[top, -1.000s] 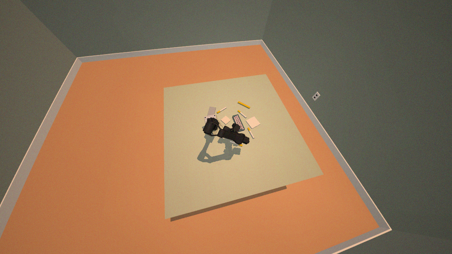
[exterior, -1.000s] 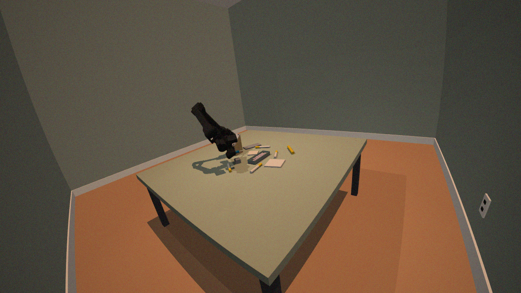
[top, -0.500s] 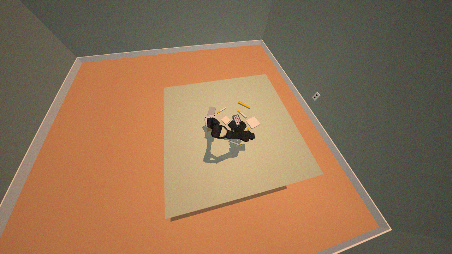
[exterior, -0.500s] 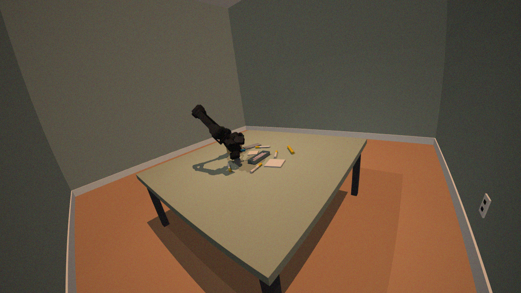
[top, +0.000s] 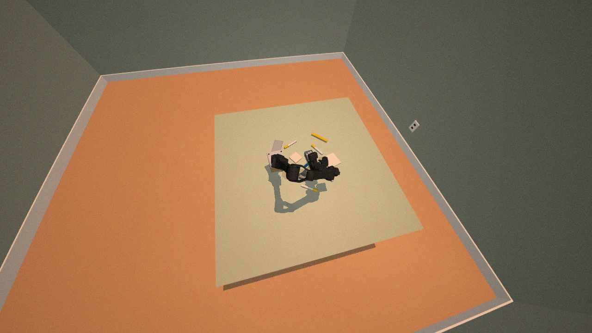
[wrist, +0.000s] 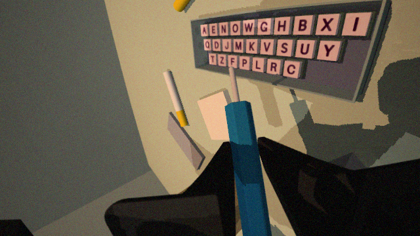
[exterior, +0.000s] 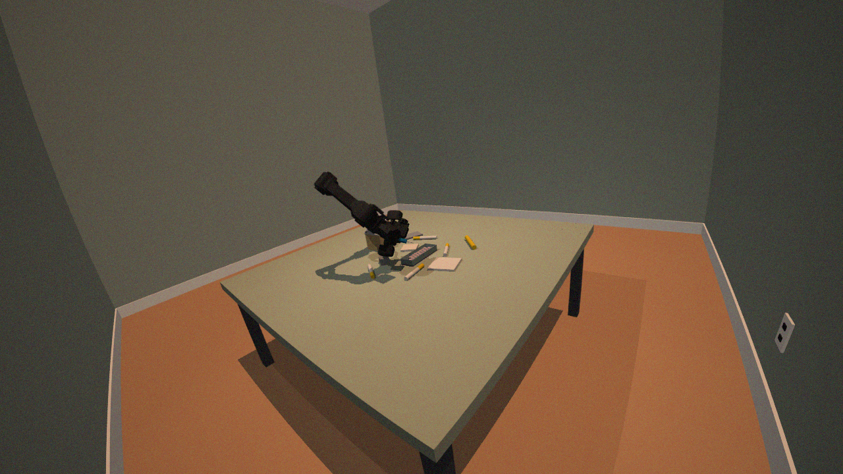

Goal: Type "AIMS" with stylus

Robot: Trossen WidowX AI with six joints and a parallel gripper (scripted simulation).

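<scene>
Now: the blue stylus 10 mm ahead of my gripper tip and 10 mm to the left of it. The rest, counted from my gripper tip: grey stylus tip 30 mm ahead, 30 mm to the left, 20 mm below; then small grey block 50 mm behind, 60 mm to the right, 80 mm below; then yellow stick 140 mm ahead, 280 mm to the left, 80 mm below.
</scene>
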